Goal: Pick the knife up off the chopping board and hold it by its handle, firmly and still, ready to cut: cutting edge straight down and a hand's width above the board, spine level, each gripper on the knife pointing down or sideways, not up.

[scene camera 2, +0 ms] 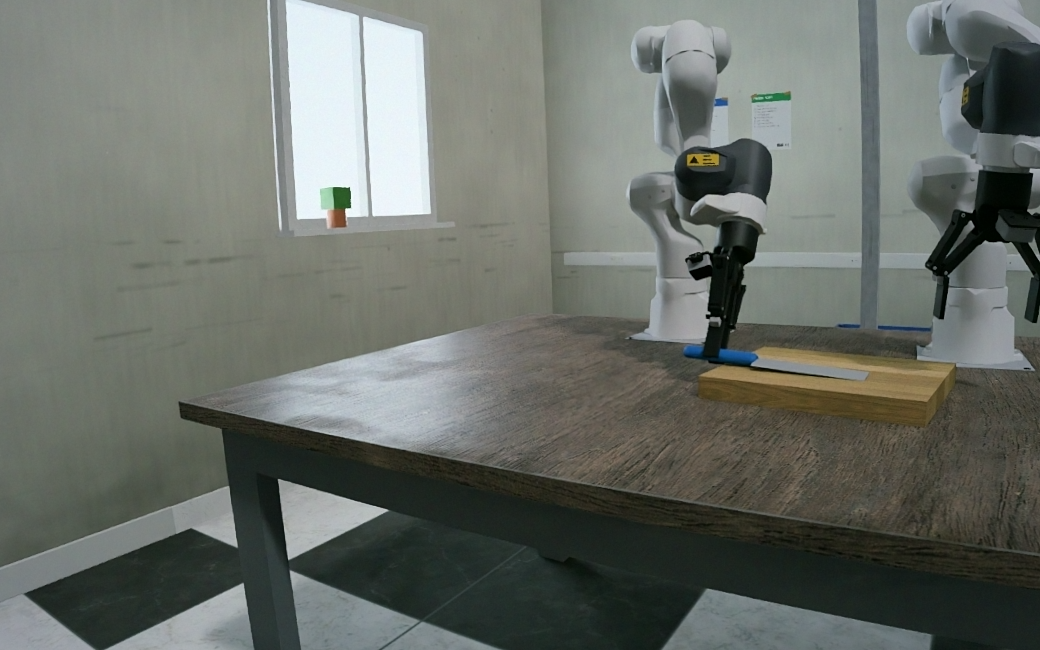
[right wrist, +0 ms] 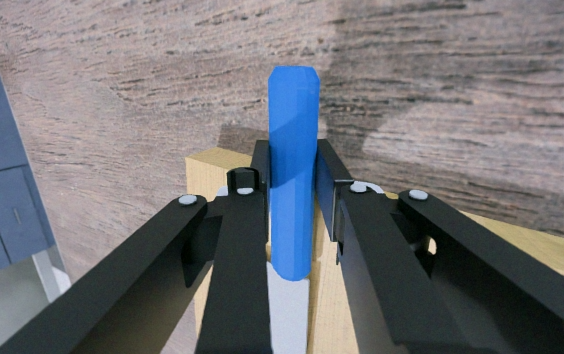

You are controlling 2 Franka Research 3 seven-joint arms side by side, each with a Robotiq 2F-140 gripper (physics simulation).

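The knife has a blue handle (scene camera 2: 737,357) (right wrist: 294,110) and a grey blade (scene camera 2: 812,370) (right wrist: 289,315). It lies with the blade's broad face up over the wooden chopping board (scene camera 2: 812,398) (right wrist: 205,175), and the handle's end sticks out past the board's left edge in scene camera 2. My right gripper (scene camera 2: 714,352) (right wrist: 291,161) points down and is shut on the handle, with one finger pad against each side near its middle. The cutting edge is hard to make out. My left gripper (scene camera 2: 987,302) is open and empty, pointing down above and behind the board's right side.
The board rests on the dark wooden table (scene camera 2: 498,413), near the bases of both arms. The left arm's white base (scene camera 2: 970,329) stands behind the board at the right, and the right arm's base (scene camera 2: 674,310) stands behind the knife handle.
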